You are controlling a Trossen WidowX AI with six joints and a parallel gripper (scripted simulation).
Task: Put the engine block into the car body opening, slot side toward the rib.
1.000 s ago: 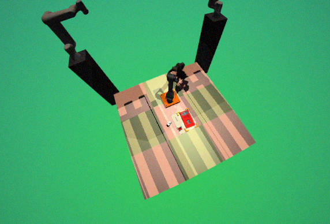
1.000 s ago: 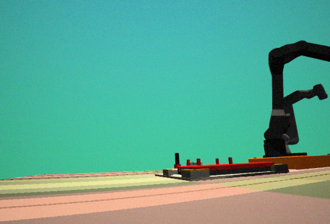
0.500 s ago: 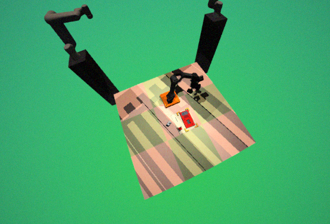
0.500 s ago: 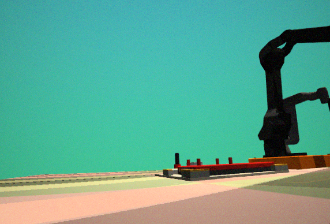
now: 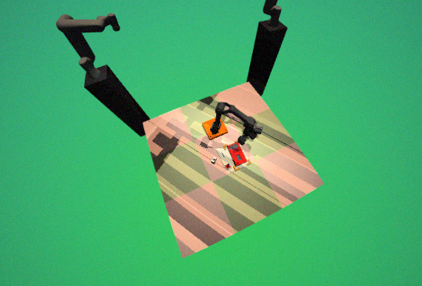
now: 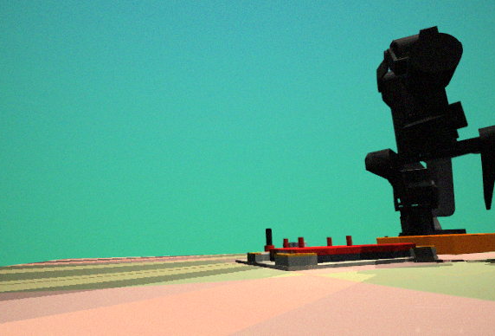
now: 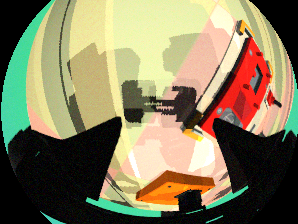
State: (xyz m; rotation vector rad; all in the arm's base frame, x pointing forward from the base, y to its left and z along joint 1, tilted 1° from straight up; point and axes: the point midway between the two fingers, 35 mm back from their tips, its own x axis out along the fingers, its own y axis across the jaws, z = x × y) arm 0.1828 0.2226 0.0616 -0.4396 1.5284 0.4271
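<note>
The engine block lies 80 mm ahead of my gripper tip, 330 mm to the right of it and 40 mm below it.
</note>
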